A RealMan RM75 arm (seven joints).
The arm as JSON. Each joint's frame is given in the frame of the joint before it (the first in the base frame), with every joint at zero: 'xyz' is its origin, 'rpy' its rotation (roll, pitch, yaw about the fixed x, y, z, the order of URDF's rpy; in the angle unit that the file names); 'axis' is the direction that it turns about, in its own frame. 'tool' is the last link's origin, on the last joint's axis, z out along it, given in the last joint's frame.
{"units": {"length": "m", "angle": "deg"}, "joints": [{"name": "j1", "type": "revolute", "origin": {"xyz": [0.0, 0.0, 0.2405], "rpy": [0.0, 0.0, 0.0]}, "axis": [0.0, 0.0, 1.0]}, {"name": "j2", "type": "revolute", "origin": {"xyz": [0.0, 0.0, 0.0], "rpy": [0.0, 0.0, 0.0]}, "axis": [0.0, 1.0, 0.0]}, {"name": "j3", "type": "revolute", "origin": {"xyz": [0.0, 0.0, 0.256], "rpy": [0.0, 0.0, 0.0]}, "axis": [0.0, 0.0, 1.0]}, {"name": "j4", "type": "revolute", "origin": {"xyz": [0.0, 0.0, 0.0], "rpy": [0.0, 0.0, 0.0]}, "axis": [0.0, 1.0, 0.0]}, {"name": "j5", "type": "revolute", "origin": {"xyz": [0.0, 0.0, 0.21], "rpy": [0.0, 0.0, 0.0]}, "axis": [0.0, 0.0, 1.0]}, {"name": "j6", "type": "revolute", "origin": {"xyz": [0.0, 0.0, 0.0], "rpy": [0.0, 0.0, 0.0]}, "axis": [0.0, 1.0, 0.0]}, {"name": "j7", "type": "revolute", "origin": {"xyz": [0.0, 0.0, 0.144], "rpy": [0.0, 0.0, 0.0]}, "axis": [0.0, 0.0, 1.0]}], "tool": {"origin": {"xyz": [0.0, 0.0, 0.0], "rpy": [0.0, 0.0, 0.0]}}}
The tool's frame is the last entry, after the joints.
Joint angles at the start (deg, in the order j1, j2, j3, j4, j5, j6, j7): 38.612 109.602 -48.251 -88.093 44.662 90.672 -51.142
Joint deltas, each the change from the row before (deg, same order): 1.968 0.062 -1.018 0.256 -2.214 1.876 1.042; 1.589 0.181 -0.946 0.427 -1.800 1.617 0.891; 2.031 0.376 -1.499 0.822 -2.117 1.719 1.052; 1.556 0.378 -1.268 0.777 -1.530 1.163 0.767; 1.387 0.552 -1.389 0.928 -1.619 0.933 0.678; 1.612 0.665 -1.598 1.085 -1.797 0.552 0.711; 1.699 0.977 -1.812 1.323 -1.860 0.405 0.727; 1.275 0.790 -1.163 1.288 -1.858 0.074 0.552; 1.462 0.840 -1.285 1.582 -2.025 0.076 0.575; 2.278 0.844 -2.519 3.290 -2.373 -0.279 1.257
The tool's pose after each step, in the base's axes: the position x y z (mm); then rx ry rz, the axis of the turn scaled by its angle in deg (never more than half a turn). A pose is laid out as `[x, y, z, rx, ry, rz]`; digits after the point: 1 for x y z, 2 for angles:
[139.4, 401.8, 169.3, -137.18, 30.87, 0.56]
[133.4, 403.2, 163.0, -138.67, 31.24, -1.88]
[125.3, 405.0, 153.0, -140.65, 31.52, -4.98]
[118.9, 406.3, 144.6, -142.19, 31.65, -7.40]
[113.9, 407.2, 134.8, -143.64, 31.88, -10.03]
[107.3, 408.9, 124.1, -144.88, 31.70, -12.77]
[100.1, 410.0, 110.6, -146.32, 31.41, -15.70]
[96.5, 411.3, 100.9, -146.89, 31.56, -18.19]
[92.5, 412.6, 90.1, -147.49, 31.62, -21.10]
[87.1, 414.8, 72.8, -148.43, 31.82, -25.84]

